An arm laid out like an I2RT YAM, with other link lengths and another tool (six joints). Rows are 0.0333 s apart.
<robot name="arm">
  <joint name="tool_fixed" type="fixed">
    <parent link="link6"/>
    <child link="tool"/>
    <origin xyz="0.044 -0.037 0.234" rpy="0 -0.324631 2.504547"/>
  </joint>
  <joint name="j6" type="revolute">
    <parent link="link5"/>
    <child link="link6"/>
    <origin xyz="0.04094 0 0.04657" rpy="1.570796 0 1.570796"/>
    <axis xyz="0 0 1"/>
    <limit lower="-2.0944" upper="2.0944"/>
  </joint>
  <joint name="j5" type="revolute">
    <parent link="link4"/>
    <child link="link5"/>
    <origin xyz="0.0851 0.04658 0.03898" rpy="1.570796 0 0"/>
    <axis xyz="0 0 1"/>
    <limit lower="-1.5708" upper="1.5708"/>
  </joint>
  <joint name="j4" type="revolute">
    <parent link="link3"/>
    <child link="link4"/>
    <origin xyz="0.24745 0.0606 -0.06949" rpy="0 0 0"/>
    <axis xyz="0 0 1"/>
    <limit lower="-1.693" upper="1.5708"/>
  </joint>
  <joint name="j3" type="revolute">
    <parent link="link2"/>
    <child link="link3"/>
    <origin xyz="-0.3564 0 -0.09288" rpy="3.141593 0 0"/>
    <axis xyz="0 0 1"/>
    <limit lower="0" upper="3.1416"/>
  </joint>
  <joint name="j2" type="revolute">
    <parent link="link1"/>
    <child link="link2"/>
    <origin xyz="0.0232 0.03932 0.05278" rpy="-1.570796 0 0"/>
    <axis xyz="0 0 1"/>
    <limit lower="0" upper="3.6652"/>
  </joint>
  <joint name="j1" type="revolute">
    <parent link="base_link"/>
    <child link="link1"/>
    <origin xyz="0 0 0.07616" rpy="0 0 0"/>
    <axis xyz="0 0 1"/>
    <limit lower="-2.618" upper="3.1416"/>
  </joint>
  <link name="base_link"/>
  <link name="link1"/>
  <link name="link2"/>
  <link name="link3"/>
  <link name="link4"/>
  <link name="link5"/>
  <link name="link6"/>
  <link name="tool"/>
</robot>
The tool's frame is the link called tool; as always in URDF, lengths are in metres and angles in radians.
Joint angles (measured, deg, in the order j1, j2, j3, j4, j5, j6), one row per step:
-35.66, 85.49, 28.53, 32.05, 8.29, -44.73
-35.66, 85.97, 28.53, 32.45, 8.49, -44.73
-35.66, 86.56, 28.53, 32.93, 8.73, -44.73
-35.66, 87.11, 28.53, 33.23, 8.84, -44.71
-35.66, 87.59, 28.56, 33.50, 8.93, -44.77
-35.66, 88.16, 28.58, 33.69, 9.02, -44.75
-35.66, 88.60, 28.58, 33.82, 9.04, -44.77
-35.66, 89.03, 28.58, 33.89, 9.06, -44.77
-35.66, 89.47, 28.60, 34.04, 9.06, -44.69
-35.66, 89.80, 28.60, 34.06, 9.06, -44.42
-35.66, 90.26, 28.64, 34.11, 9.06, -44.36
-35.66, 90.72, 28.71, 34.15, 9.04, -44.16
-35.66, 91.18, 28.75, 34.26, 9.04, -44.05
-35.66, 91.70, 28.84, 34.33, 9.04, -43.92
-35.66, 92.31, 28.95, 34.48, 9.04, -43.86
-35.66, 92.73, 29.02, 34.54, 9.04, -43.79
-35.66, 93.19, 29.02, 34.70, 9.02, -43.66
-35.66, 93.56, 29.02, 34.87, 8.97, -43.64
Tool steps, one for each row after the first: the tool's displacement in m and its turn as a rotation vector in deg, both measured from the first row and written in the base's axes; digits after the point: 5 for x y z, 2 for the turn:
0.00045, -0.00149, -0.00175, -0.02, 0.11, -0.18
0.00098, -0.00327, -0.00398, -0.04, 0.26, -0.40
0.00163, -0.00439, -0.00701, 0.08, 0.48, -0.51
0.00238, -0.00539, -0.00934, 0.11, 0.69, -0.56
0.00300, -0.00638, -0.01306, 0.30, 0.99, -0.65
0.00356, -0.00688, -0.01619, 0.46, 1.26, -0.66
0.00400, -0.00730, -0.01961, 0.66, 1.56, -0.68
0.00464, -0.00786, -0.02247, 0.87, 1.73, -0.71
0.00475, -0.00827, -0.02531, 1.22, 1.81, -0.83
0.00532, -0.00875, -0.02878, 1.47, 2.07, -0.85
0.00595, -0.00933, -0.03206, 1.81, 2.23, -0.92
0.00655, -0.00989, -0.03520, 2.06, 2.41, -0.97
0.00731, -0.01059, -0.03867, 2.35, 2.62, -1.03
0.00837, -0.01143, -0.04233, 2.59, 2.87, -1.06
0.00897, -0.01195, -0.04517, 2.80, 3.06, -1.09
0.00946, -0.01234, -0.04840, 3.06, 3.22, -1.13
0.01009, -0.01252, -0.05078, 3.20, 3.36, -1.10

